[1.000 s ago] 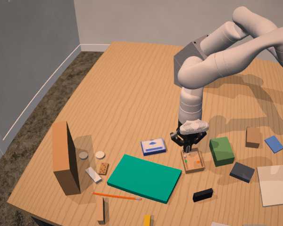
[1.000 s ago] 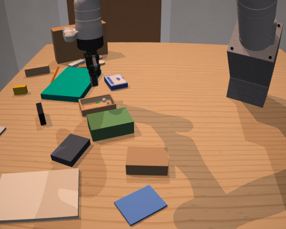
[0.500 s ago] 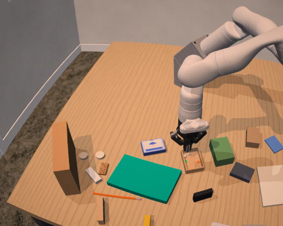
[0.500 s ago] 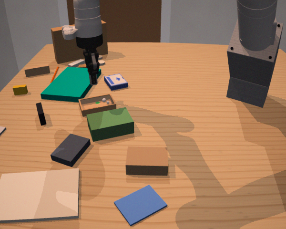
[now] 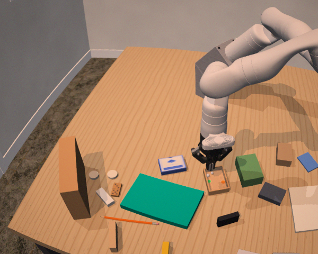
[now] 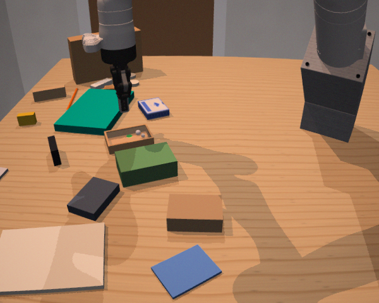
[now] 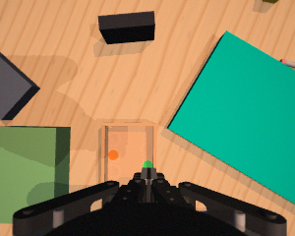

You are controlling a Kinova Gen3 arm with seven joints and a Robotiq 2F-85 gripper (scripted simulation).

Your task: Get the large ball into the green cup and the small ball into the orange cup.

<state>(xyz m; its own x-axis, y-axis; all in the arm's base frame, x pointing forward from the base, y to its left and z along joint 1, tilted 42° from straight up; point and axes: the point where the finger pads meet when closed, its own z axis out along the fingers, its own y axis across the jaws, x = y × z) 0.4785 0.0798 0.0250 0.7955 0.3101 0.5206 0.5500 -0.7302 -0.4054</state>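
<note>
Now: hand 10 mm past the wooden puzzle, 20 mm to the right of it and 80 mm above it. The rest, counted from my hand: green block 90 mm behind, 120 mm to the left, 70 mm below; teal slab 130 mm ahead, 100 mm to the right, 80 mm below; black block 130 mm ahead, 120 mm to the left, 70 mm below.
</note>
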